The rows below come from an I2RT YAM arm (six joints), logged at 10 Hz.
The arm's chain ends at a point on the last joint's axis. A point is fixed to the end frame.
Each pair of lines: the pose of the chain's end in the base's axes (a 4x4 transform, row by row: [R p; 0 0 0 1], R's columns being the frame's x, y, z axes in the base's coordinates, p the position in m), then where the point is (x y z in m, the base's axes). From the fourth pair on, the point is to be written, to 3 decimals.
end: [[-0.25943 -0.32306 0.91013 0.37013], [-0.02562 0.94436 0.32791 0.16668], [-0.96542 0.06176 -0.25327 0.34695], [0 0 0 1]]
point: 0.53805 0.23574 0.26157
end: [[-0.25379 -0.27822 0.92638 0.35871], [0.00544 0.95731 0.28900 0.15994], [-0.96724 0.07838 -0.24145 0.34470], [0 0 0 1]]
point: 0.53030 0.22256 0.26167
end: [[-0.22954 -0.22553 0.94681 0.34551], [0.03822 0.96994 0.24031 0.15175], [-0.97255 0.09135 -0.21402 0.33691], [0 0 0 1]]
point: 0.52232 0.20606 0.25917
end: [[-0.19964 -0.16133 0.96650 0.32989], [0.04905 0.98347 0.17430 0.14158], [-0.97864 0.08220 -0.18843 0.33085], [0 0 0 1]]
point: 0.512 0.183 0.258
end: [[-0.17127 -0.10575 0.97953 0.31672], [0.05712 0.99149 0.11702 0.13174], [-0.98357 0.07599 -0.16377 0.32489], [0 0 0 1]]
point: 0.503 0.163 0.257
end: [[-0.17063 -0.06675 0.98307 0.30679], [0.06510 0.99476 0.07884 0.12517], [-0.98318 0.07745 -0.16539 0.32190], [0 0 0 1]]
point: 0.494 0.149 0.253
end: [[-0.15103 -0.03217 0.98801 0.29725], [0.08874 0.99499 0.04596 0.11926], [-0.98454 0.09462 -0.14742 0.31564], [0 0 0 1]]
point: 0.486 0.137 0.251
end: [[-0.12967 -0.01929 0.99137 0.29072], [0.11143 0.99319 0.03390 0.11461], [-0.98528 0.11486 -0.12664 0.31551], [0 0 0 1]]
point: 0.481 0.131 0.255
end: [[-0.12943 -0.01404 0.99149 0.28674], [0.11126 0.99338 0.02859 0.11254], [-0.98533 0.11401 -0.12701 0.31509], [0 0 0 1]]
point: 0.477 0.128 0.254
